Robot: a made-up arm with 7 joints. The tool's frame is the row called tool.
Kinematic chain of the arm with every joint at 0, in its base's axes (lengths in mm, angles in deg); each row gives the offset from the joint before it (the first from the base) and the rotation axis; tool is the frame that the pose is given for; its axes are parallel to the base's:
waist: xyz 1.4 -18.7 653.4 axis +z
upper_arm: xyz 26.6 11 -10.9 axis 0 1 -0.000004
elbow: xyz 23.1 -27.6 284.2 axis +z
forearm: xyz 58.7 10.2 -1.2 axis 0 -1 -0.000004
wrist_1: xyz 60.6 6.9 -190.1 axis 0 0.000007 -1
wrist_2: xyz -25.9 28.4 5.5 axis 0 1 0.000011
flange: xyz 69.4 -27.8 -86.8 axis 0 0.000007 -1
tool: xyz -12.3 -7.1 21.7
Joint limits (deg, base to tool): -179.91..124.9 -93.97..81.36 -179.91..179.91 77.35..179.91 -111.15..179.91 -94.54..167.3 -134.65..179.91
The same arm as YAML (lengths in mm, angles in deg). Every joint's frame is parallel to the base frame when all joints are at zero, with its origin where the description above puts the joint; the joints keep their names.
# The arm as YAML. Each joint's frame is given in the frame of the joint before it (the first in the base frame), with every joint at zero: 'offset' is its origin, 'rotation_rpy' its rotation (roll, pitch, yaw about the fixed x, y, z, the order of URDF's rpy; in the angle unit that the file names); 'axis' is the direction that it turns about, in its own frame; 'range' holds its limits. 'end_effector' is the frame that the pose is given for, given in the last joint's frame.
length_unit: mm
angle_unit: deg
chain:
  - id: waist
    offset: [1.4, -18.7, 653.4]
    rotation_rpy: [0.0, 0.0, 0.0]
    axis: "+z"
    range: [-179.91, 124.9]
  - id: upper_arm
    offset: [26.6, 11.0, -10.9]
    rotation_rpy: [0.0, 0.0, 0.0]
    axis: "+y"
    range: [-93.97, 81.36]
  - id: elbow
    offset: [23.1, -27.6, 284.2]
    rotation_rpy: [0.0, 0.0, 0.0]
    axis: "+z"
    range: [-179.91, 179.91]
  - id: forearm
    offset: [58.7, 10.2, -1.2]
    rotation_rpy: [0.0, 0.0, 0.0]
    axis: "-y"
    range: [77.35, 179.91]
  - id: wrist_1
    offset: [60.6, 6.9, -190.1]
    rotation_rpy: [0.0, 0.0, 0.0]
    axis: "-z"
    range: [-111.15, 179.91]
  - id: wrist_2
    offset: [-25.9, 28.4, 5.5]
    rotation_rpy: [0.0, 0.0, 0.0]
    axis: "+y"
    range: [-94.54, 167.3]
  - id: flange
    offset: [69.4, -27.8, -86.8]
    rotation_rpy: [0.0, 0.0, 0.0]
    axis: "-z"
    range: [-134.65, 179.91]
end_effector:
  offset: [-12.3, -7.1, 21.7]
  rotation_rpy: [0.0, 0.0, 0.0]

